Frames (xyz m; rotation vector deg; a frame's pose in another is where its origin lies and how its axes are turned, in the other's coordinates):
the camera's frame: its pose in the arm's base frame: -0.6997 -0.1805 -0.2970 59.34 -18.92 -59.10
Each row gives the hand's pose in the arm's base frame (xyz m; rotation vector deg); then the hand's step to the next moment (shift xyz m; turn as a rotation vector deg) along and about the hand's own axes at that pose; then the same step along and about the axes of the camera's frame.
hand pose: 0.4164 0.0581 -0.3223 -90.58 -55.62 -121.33
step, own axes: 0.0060 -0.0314 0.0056 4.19 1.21 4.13
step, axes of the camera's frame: -0.0306 -0.0094 -0.0053 -2.01 5.65 -0.38
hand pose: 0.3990 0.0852 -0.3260 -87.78 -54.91 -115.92
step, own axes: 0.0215 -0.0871 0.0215 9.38 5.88 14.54
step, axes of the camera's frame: -0.0899 -0.0194 -0.0067 -3.42 17.32 -4.72
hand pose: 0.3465 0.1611 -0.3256 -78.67 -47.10 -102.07
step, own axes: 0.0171 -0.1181 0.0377 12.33 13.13 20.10
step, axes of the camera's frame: -0.1227 -0.0193 0.0150 -0.30 25.72 -8.18
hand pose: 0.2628 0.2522 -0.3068 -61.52 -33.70 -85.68
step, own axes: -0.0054 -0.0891 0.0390 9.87 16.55 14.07
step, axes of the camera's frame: -0.0910 -0.0079 0.0340 5.43 21.26 -9.36
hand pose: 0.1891 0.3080 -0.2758 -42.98 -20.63 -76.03
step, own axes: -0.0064 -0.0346 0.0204 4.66 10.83 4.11
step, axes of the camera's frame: -0.0342 0.0020 0.0220 5.69 8.97 -6.57
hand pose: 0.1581 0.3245 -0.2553 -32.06 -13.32 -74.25
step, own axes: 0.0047 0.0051 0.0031 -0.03 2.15 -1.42
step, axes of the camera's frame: 0.0039 0.0063 -0.0017 1.63 -0.52 -1.93
